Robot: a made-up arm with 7 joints. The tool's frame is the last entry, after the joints.
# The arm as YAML. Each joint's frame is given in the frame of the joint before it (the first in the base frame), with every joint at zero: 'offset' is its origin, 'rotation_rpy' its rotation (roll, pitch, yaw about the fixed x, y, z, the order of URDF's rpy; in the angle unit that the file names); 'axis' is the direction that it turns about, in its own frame. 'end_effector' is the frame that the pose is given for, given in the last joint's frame.
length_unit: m
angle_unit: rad
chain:
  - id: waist
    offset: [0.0, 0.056, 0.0]
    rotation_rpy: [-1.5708, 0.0, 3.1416]
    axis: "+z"
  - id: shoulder
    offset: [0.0, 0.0, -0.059]
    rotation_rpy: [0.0, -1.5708, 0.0]
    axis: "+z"
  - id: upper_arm
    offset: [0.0, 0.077, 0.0]
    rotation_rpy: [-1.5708, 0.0, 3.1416]
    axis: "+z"
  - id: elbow
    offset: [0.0, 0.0, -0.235]
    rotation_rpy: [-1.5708, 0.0, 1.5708]
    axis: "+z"
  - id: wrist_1
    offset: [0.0, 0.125, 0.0]
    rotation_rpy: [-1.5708, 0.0, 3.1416]
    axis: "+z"
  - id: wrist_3
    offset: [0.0, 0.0, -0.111]
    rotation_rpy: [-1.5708, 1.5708, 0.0]
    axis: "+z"
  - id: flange
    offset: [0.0, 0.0, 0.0]
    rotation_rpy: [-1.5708, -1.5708, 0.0]
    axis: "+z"
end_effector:
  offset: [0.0, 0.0, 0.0]
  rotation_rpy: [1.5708, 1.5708, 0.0]
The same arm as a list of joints. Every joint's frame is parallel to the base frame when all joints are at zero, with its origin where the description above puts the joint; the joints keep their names.
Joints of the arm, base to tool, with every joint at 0 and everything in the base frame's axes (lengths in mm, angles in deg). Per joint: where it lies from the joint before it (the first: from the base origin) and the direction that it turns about. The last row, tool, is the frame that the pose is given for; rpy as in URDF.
waist: origin 0 56 0 axis 0 -1 0
shoulder: origin 0 59 0 axis 1 0 0
upper_arm: origin 0 0 -77 axis 0 0 1
elbow: origin 0 0 -235 axis 0 -1 0
wrist_1: origin 0 0 -125 axis 0 0 1
wrist_3: origin 0 0 -111 axis 0 1 0
flange: origin 0 0 0 axis -1 0 0
tool: origin 0 0 0 rpy 0 0 0

